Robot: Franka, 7 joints.
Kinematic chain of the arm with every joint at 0, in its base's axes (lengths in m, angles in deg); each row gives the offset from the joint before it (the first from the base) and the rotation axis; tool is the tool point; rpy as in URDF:
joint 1: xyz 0 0 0.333 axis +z
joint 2: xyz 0 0 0 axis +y
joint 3: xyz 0 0 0.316 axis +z
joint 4: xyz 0.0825 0 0 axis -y
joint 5: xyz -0.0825 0 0.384 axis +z
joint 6: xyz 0 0 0 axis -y
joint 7: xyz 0.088 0 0 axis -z
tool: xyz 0 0 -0.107 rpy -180 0 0
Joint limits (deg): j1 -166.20..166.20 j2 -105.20..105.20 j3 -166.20..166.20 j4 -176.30..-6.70 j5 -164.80..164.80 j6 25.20..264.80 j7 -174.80..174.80
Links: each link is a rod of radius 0.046 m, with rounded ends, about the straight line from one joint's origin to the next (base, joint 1, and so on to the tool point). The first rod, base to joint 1, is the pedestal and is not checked.
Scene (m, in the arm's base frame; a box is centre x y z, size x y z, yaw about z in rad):
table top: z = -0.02
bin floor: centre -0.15 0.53 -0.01 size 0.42 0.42 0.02 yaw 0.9
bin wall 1: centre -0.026 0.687 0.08 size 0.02 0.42 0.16 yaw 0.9
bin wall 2: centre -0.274 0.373 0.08 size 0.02 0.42 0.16 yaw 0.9
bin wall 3: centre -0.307 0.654 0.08 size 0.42 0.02 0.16 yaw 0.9
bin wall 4: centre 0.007 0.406 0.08 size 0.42 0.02 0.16 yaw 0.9
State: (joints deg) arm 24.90 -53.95 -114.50 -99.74 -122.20 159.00 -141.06
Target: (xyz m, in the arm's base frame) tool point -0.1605 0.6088 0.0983
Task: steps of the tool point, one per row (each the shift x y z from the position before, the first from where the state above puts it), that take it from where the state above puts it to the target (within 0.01 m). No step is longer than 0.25 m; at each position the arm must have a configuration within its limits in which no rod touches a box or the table.
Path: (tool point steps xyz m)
1: -0.1980 0.0644 -0.0322
2: -0.1720 0.1278 -0.0249
3: -0.1237 0.1807 -0.0165
4: -0.0576 0.2149 -0.0081
5: 0.0185 0.2239 0.0004
6: 0.0946 0.2052 0.0087
7: 0.1604 0.1597 0.0159
8: 0.2062 0.0929 0.0225
9: -0.0005 0.0082 -0.0956
10: 0.0005 -0.0082 -0.0998

